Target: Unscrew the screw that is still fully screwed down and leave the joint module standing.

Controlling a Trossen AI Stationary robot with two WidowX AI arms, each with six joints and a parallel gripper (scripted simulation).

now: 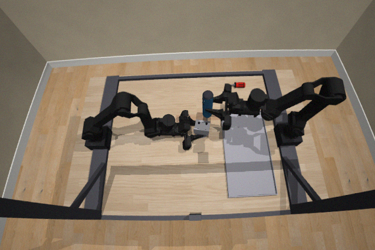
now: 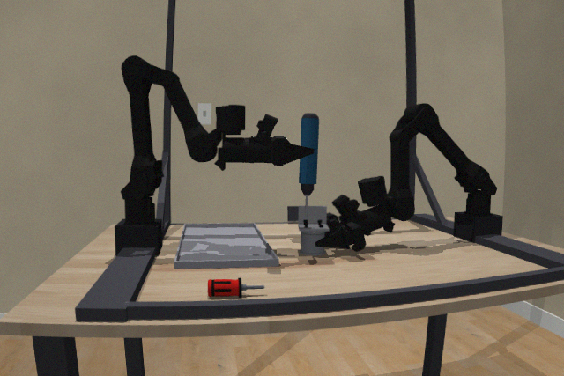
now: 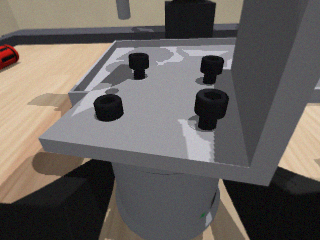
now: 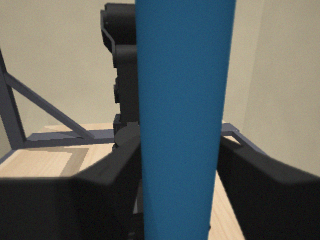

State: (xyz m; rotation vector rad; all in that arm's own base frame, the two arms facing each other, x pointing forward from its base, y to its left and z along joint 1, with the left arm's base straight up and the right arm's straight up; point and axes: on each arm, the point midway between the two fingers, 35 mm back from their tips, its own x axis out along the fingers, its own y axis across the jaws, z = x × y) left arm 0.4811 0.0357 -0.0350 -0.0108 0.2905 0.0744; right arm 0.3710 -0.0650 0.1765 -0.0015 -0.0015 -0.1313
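Observation:
Now: right hand 130 mm above the bit and 20 mm to the right of it. Also, from my right hand: grey joint module 220 mm below, 40 mm to the left, 10 mm behind; then grey bracket 170 mm below, 40 mm to the left, 20 mm behind; then blue electric screwdriver 40 mm below, 30 mm to the left.
My left hand is 30 mm to the left of the grey joint module, 10 mm short of it and 10 mm above it. From my left hand the other things lie so: grey bracket: 40 mm above, 30 mm to the right; then bit: 80 mm above, 50 mm to the right, 20 mm ahead; then blue electric screwdriver: 170 mm above, 40 mm to the right, 20 mm ahead.

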